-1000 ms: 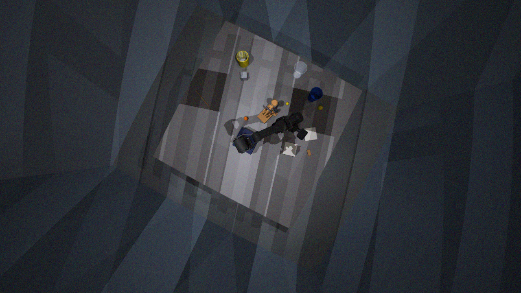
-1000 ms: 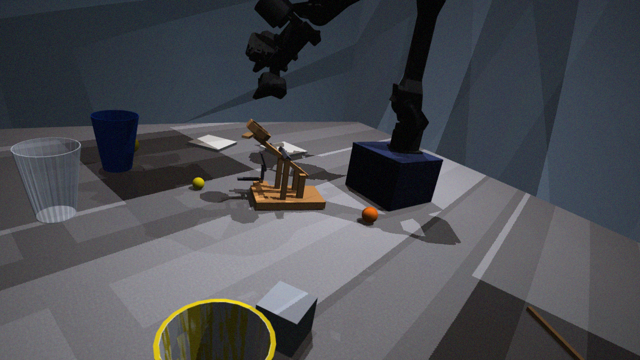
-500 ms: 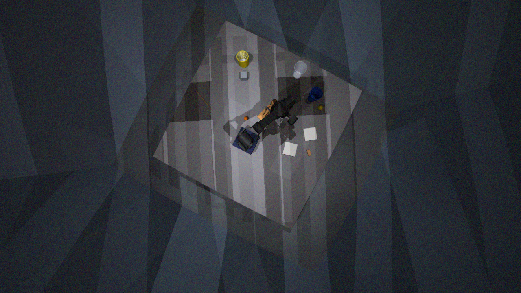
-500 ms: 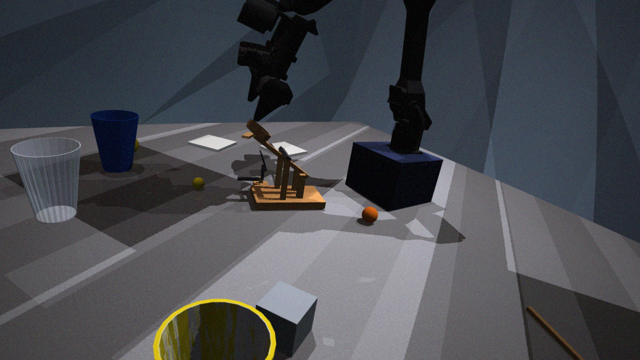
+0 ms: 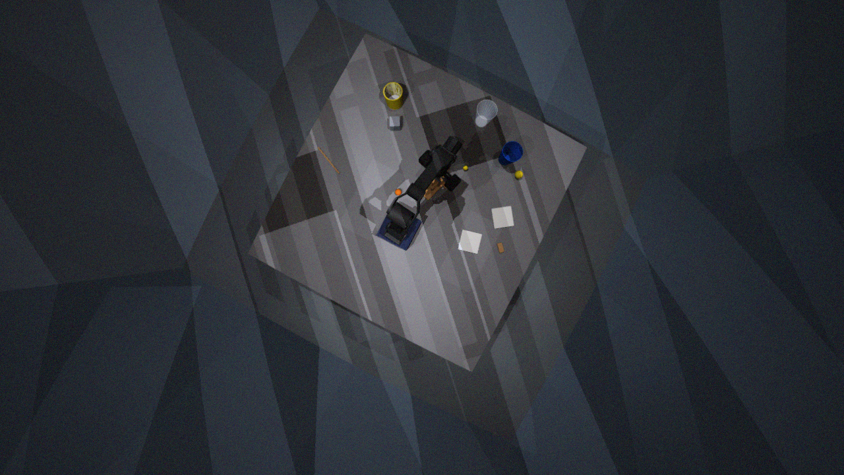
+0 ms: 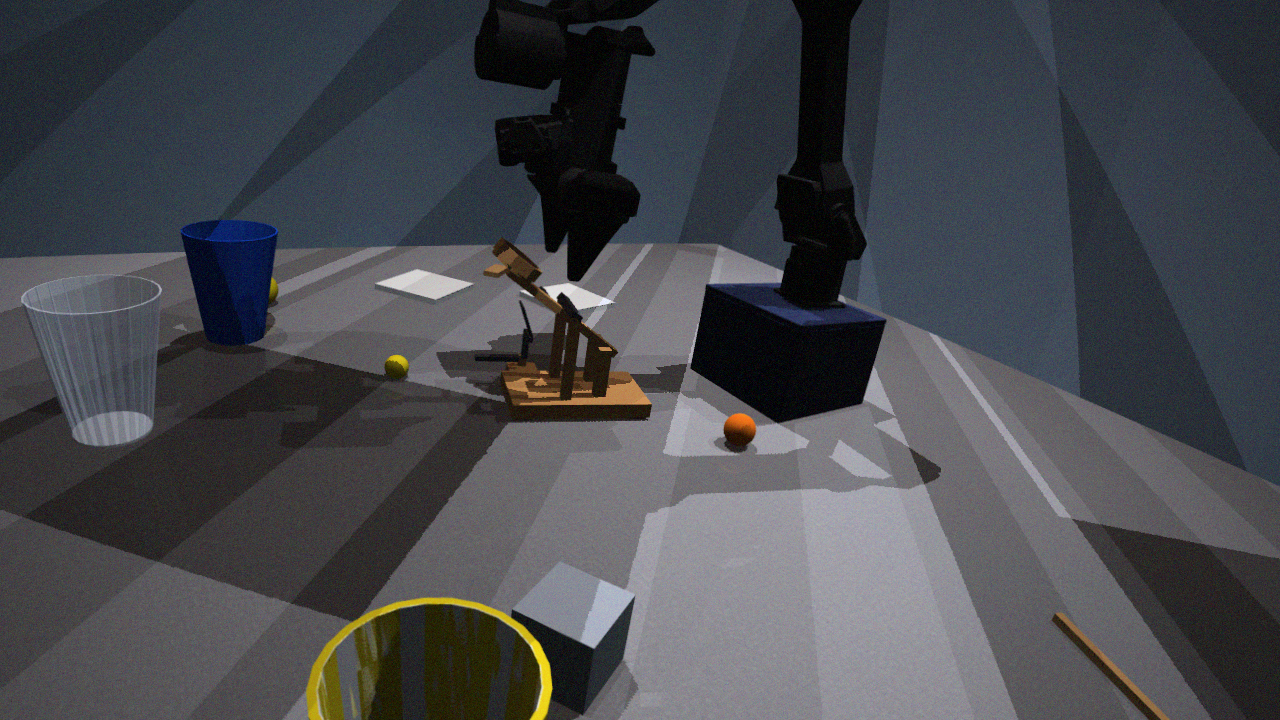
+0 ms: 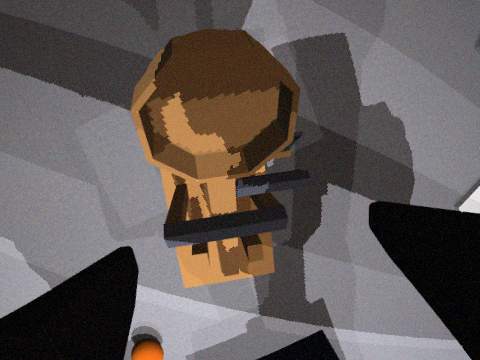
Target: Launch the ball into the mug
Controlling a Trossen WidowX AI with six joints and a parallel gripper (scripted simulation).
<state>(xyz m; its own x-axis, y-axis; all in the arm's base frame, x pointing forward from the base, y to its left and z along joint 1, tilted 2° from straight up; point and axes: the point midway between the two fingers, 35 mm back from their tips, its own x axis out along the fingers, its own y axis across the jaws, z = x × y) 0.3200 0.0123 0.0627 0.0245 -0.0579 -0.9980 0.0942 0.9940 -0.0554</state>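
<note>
My gripper tip is now 10 mm to the left of the wooden catapult and 70 mm above it. Round my gripper tip: grey cube 100 mm ahead, 340 mm to the left, 120 mm below; blue cup 300 mm ahead, 190 mm to the right, 110 mm below; orange ball 160 mm behind, 120 mm to the left, 130 mm below.
</note>
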